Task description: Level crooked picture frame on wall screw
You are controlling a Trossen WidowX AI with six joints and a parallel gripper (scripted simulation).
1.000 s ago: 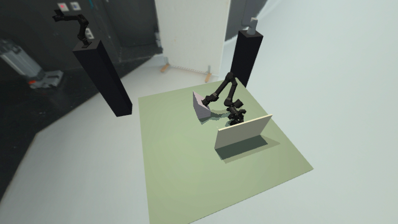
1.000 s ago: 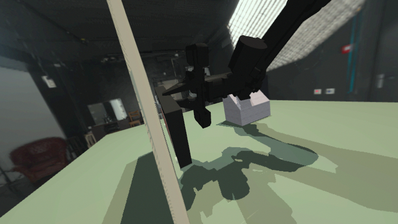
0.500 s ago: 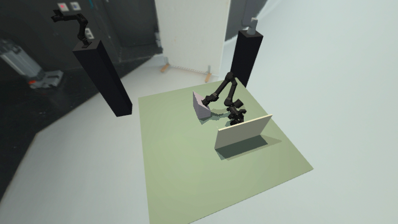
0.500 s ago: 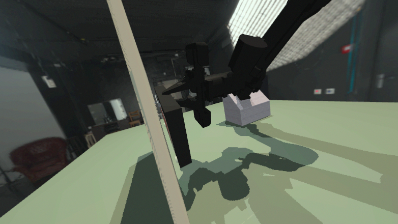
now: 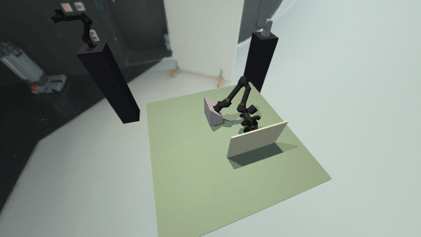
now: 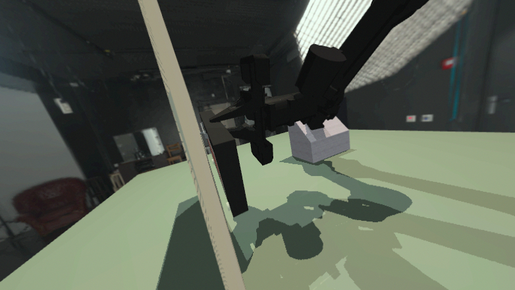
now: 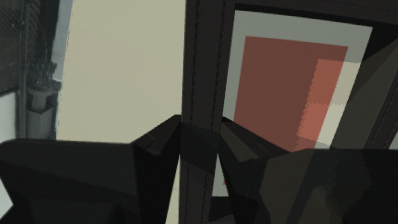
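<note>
My gripper tip is now 10 mm short of the picture frame, 10 mm to the left of it and 50 mm above it. Round my gripper tip: wall panel 20 mm ahead, 60 mm below.
</note>
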